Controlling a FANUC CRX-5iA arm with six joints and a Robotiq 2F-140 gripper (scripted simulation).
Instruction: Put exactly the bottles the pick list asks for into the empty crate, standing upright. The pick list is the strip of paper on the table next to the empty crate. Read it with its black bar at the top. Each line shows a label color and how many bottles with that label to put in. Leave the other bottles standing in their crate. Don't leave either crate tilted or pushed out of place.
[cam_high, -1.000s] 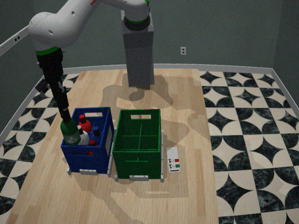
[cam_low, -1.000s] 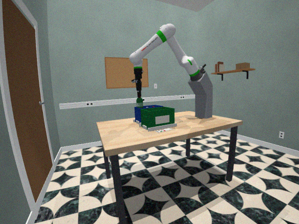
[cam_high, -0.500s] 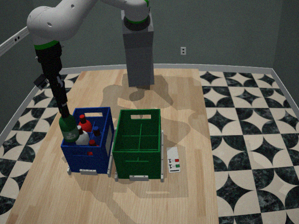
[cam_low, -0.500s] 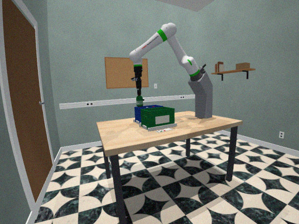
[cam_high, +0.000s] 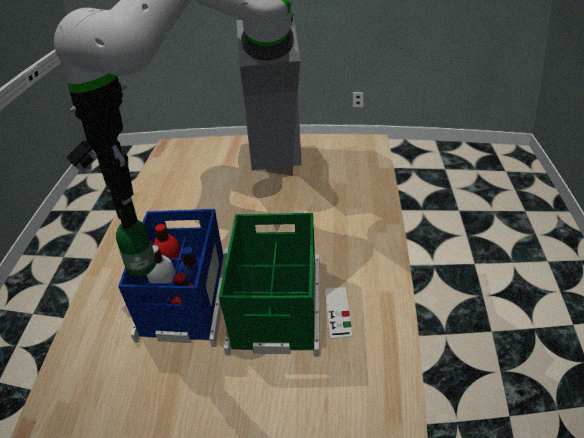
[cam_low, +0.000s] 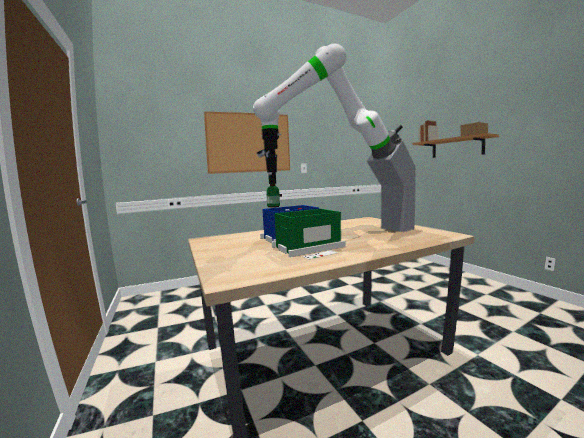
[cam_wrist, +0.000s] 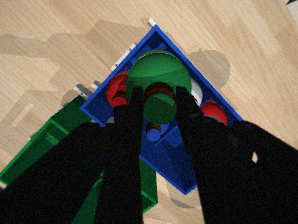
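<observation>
Right now my hand is 80 mm above the green bottle. Round my hand: blue bottle: 260 mm below, 100 mm behind, 60 mm to the left; then white bottle: 260 mm below, 80 mm behind, 30 mm to the right; then blue crate: 270 mm below, 90 mm behind, 20 mm to the left.
</observation>
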